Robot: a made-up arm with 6 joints.
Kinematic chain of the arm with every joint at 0, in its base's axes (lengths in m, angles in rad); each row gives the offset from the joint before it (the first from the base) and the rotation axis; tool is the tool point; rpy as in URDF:
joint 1: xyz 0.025 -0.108 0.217 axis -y
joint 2: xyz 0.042 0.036 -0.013 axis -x
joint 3: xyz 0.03 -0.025 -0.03 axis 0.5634 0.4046 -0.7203
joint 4: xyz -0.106 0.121 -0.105 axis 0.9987 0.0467 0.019
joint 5: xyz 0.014 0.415 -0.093 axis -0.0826 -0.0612 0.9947
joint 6: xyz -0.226 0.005 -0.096 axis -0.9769 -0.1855 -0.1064
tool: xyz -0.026 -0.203 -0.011 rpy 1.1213 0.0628 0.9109
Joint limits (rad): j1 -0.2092..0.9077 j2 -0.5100..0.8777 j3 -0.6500..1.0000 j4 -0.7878..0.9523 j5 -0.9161..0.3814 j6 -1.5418..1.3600
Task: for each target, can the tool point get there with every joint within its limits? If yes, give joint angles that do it. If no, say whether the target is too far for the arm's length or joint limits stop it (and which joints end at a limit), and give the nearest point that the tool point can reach.
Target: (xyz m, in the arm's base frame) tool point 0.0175 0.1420 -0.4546
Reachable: yes | joints 0.5731 0.4339 -0.1426 -0.1752 -0.6715 0.3145
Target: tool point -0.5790 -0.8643 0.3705
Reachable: no: joint limits stop it (at a limit: joint 1, joint 2, joint 3, joint 4) | nearest point -0.2161 -0.6498 -0.0135 | short by 0.570 m
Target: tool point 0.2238 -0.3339 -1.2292
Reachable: no: too far | nearest point 0.1546 -0.2420 -0.7261 | short by 0.516 m
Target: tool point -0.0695 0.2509 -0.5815
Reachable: yes | joints 0.1385 0.5181 0.2626 -0.2454 -0.5714 -1.3161
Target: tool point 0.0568 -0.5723 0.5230
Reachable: no: joint limits stop it (at a limit: joint 1, joint 2, joint 3, joint 4, joint 5) | nearest point 0.1274 -0.6040 0.1380 | short by 0.393 m
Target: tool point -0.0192 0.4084 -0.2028
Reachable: yes | joints 0.4288 0.1567 0.4494 -0.2086 -0.2470 -0.3023
